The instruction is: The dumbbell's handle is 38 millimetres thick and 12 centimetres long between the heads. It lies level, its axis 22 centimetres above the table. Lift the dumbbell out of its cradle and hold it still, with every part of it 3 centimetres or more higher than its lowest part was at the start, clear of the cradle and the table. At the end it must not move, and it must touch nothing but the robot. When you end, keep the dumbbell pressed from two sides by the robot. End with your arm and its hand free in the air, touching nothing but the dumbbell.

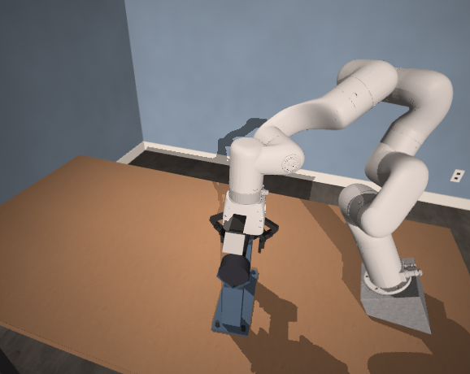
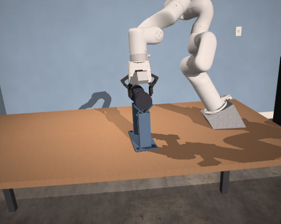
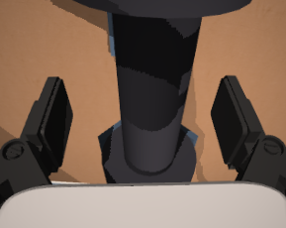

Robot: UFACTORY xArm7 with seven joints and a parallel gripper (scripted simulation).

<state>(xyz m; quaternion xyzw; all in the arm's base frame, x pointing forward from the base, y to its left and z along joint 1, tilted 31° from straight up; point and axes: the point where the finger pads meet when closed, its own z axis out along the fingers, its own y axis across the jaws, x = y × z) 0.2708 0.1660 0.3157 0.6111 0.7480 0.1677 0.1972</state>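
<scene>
Now: hand 10 mm above the dark dumbbell. Round my hand: blue cradle 130 mm below.
</scene>
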